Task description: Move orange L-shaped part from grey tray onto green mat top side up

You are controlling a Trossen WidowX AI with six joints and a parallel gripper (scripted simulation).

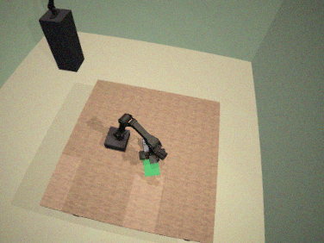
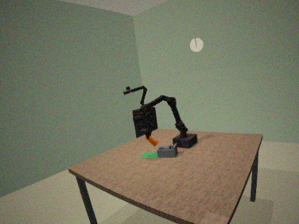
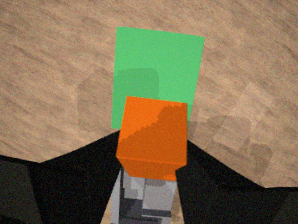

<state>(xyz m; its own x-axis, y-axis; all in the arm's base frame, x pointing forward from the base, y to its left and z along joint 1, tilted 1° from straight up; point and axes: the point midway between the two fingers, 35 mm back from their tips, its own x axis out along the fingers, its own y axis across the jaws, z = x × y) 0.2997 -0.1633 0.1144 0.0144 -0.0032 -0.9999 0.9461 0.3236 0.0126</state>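
Now: the green mat 10 mm to the right of my gripper tip and 170 mm below it. From my gripper tip the other things lie so: orange L-shaped part 20 mm behind, 30 mm to the left, 30 mm below.
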